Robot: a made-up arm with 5 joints. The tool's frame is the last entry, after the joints. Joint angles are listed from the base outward.
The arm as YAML. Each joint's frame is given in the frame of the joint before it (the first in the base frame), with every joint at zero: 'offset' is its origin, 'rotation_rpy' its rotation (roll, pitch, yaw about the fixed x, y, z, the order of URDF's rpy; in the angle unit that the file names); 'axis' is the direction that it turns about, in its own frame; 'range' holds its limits. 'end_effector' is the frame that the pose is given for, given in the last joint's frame.
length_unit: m
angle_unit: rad
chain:
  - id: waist
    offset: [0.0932, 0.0, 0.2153]
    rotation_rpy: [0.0, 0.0, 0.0]
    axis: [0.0, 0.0, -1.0]
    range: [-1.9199, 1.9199]
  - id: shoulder
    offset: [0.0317, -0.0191, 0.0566]
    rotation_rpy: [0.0, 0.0, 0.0]
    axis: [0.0, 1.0, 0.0]
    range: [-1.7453, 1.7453]
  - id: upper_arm
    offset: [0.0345, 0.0, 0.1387]
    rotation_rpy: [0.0, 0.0, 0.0]
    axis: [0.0, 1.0, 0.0]
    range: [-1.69, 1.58]
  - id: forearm
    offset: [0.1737, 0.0, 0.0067]
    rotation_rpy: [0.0, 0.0, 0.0]
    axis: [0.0, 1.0, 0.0]
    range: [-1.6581, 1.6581]
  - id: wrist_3
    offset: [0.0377, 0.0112, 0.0]
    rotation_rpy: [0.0, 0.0, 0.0]
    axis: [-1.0, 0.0, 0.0]
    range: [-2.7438, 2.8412]
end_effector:
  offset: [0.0, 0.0, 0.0]
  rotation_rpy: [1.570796, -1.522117, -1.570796]
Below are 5 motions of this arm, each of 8 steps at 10 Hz.
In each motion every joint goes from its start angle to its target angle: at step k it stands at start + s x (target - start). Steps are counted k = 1, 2, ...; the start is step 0. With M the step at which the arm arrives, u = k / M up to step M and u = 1 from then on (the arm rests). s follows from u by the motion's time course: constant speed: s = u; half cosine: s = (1 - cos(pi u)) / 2; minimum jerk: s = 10 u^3 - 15 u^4 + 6 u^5.
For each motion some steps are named. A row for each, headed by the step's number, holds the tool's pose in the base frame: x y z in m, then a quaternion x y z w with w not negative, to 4 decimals.
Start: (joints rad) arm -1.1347 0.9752 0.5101 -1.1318 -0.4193
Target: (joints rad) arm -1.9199 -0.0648 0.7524 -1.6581 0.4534
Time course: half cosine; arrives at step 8
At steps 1, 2, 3, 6, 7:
1: 0.1900 0.2050 0.1434 0.4247 -0.4128 0.2875 0.7527
2: 0.1750 0.2210 0.1661 0.4629 -0.4542 0.3344 0.6839
3: 0.1479 0.2379 0.2010 0.5148 -0.5123 0.3820 0.5714
6: 0.0474 0.2259 0.3130 0.6380 -0.6659 0.3337 0.1955
7: 0.0314 0.2121 0.3322 0.6523 -0.6873 0.2892 0.1362

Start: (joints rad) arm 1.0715 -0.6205 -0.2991 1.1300 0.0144
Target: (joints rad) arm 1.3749 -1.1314 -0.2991 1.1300 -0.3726
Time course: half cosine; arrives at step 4
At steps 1, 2, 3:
1: 0.1282 -0.0895 0.5447 -0.3224 -0.5731 -0.4275 0.6203
2: 0.1013 -0.0456 0.5518 -0.3451 -0.6352 -0.4585 0.5170
3: 0.0844 0.0028 0.5497 -0.3633 -0.6928 -0.4670 0.4123

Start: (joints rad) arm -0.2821 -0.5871 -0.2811 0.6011 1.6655
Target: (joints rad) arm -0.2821 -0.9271 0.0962 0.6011 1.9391
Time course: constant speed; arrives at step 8
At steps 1, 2, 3, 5, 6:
1: 0.2127 0.0264 0.5505 -0.5017 -0.6148 0.5008 0.3457
2: 0.2080 0.0250 0.5474 -0.5112 -0.6051 0.5081 0.3381
3: 0.2034 0.0237 0.5441 -0.5206 -0.5952 0.5154 0.3304
5: 0.1945 0.0211 0.5368 -0.5387 -0.5749 0.5296 0.3144
6: 0.1902 0.0199 0.5328 -0.5474 -0.5646 0.5365 0.3063

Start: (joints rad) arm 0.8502 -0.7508 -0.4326 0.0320 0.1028
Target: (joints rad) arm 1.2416 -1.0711 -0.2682 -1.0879 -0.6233
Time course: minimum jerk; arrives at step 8
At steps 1, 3, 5, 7, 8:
1: 0.1104 -0.0319 0.5947 -0.4259 -0.8828 -0.0784 0.1820
3: 0.0905 -0.0099 0.5936 -0.3948 -0.9181 -0.0179 0.0291
5: 0.0682 0.0349 0.5795 0.3145 0.9157 -0.1798 0.1736
7: 0.0636 0.0609 0.5650 0.2591 0.8764 -0.3296 0.2368
8: 0.0635 0.0624 0.5639 0.2556 0.8731 -0.3394 0.2392

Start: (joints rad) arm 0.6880 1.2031 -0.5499 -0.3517 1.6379
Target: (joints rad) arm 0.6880 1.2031 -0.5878 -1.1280 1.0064
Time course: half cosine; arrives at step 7
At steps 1, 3, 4, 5, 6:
1: 0.3602 -0.2297 0.1799 -0.5490 -0.2637 0.3342 0.7193
3: 0.3622 -0.2313 0.1920 -0.6055 -0.3753 0.2260 0.6644
4: 0.3623 -0.2314 0.2000 -0.6268 -0.4524 0.1616 0.6135
5: 0.3615 -0.2308 0.2070 -0.6348 -0.5223 0.1099 0.5586
6: 0.3606 -0.2300 0.2117 -0.6343 -0.5703 0.0783 0.5161

